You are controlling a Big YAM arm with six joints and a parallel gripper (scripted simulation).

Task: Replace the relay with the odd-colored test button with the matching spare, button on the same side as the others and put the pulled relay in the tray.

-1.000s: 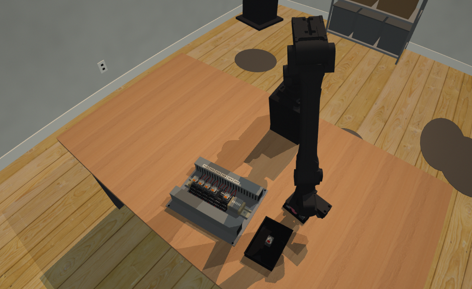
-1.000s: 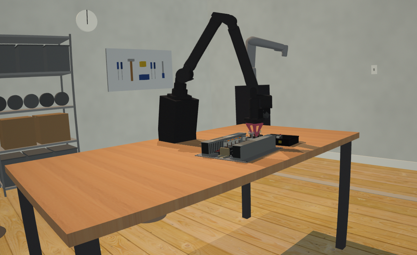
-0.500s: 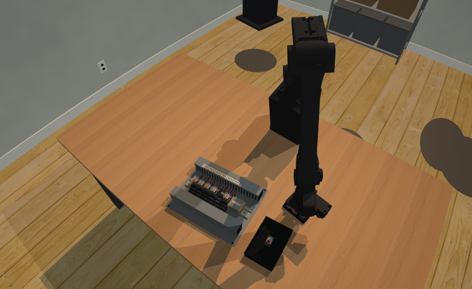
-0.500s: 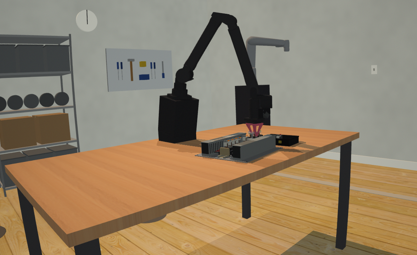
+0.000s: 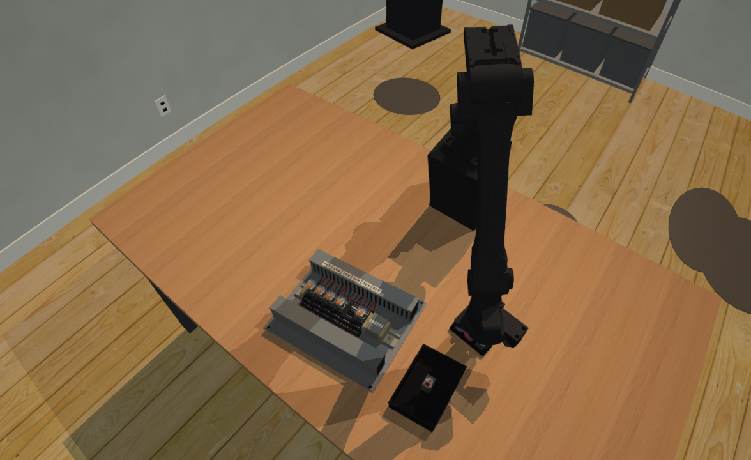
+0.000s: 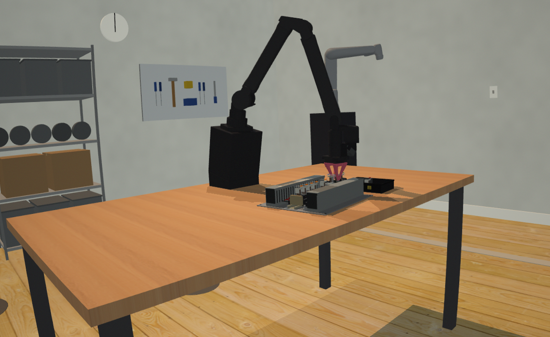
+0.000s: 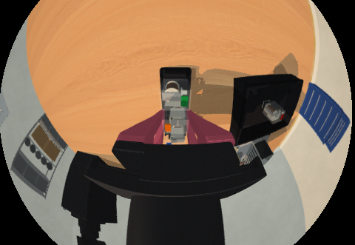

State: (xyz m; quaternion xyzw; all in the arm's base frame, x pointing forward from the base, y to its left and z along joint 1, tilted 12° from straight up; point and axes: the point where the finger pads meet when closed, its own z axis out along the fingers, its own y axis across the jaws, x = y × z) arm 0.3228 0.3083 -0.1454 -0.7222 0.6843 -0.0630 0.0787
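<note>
Right now the black spare holder is 2 cm below my hand. From my hand the other things lie so: blue-button relay (3 cm to the right); black tray (17 cm ahead, 2 cm to the left, 1 cm below); green-button relay (3 cm to the left).
</note>
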